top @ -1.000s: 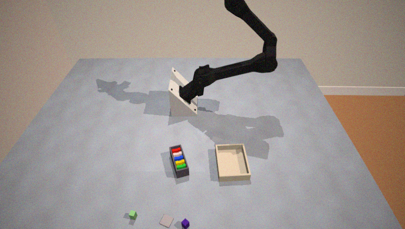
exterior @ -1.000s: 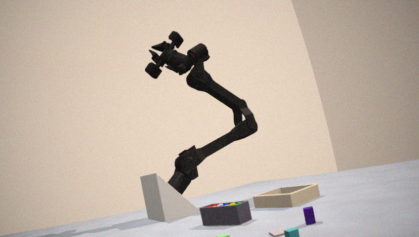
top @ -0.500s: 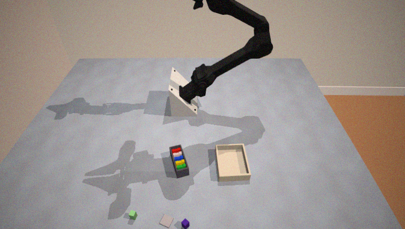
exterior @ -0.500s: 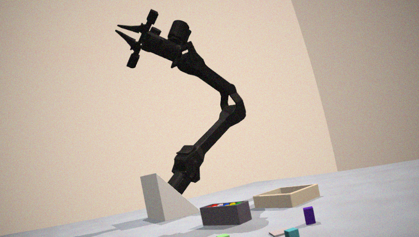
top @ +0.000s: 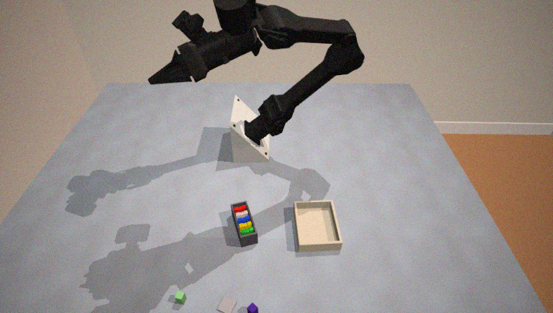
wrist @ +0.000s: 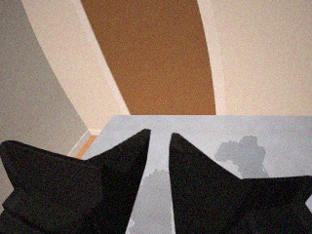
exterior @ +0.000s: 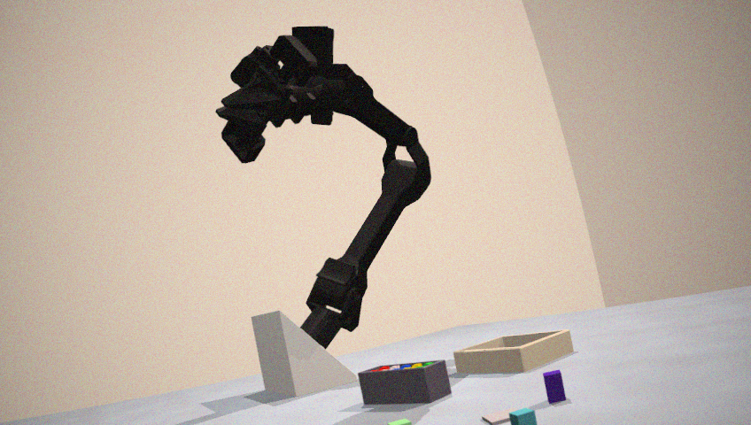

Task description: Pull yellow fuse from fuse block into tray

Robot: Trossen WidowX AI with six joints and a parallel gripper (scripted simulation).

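Right now the yellow fuse is 7 cm ahead of my gripper tip, 15 cm to the left of it and 36 cm below it. From my gripper tip the other things lie so: pale fuse (3 cm ahead, 15 cm to the left, 36 cm below); then red fuse (2 cm ahead, 14 cm to the left, 36 cm below); then blue fuse (5 cm ahead, 15 cm to the left, 36 cm below).
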